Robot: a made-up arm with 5 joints. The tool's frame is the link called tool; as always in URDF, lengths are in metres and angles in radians.
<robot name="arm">
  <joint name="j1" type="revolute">
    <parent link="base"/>
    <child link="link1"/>
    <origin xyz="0 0 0.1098" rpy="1.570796 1.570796 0"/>
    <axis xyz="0 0 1"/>
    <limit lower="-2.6" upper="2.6"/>
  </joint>
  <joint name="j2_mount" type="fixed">
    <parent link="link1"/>
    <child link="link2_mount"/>
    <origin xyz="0.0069 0.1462 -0.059" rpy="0 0 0"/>
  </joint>
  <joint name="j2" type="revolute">
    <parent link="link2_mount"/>
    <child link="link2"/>
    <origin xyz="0.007 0.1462 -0.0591" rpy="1.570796 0 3.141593"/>
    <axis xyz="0 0 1"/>
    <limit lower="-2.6" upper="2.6"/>
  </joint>
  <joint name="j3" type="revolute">
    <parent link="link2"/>
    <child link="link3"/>
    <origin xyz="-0.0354 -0.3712 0.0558" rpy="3.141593 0 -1.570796"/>
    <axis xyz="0 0 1"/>
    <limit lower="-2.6" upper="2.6"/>
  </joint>
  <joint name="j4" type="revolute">
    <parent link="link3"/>
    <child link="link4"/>
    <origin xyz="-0.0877 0.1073 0.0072" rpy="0 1.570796 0"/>
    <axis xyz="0 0 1"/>
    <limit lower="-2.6" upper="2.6"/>
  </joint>
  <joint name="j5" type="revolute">
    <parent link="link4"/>
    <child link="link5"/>
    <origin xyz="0.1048 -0.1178 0.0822" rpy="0 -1.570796 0"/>
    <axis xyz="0 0 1"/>
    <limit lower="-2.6" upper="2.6"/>
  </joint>
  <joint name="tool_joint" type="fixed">
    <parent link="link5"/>
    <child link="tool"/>
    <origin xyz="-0.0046 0.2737 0.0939" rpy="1.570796 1.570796 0"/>
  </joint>
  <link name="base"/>
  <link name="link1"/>
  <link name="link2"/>
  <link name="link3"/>
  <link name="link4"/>
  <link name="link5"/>
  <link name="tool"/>
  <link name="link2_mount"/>
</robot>
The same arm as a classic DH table. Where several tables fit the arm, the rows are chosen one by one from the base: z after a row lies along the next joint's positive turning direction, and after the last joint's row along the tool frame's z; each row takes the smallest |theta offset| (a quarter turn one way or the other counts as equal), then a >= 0, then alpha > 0; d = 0 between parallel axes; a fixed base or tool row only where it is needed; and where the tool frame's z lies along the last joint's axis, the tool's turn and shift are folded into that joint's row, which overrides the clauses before.
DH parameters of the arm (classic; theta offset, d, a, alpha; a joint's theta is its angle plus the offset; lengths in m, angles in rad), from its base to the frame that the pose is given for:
base (fixed): 0 0.1098 0 1.5708
j1: -1.5708 -0.1181 0.0139 -1.5708
j2: 1.4757 0 0.3729 3.1416
j3: 1.4757 -0.341 0.1073 1.5708
j4: 0 -0.0055 -0.1178 -1.5708
j5: 1.5708 -0.0109 0.0046 -1.5708
tool (fixed): 1.5708 -0.2737 0 0
Joint limits (rad, base to tool): -2.6..2.6 -2.6..2.6 -2.6..2.6 -2.6..2.6 -2.6..2.6

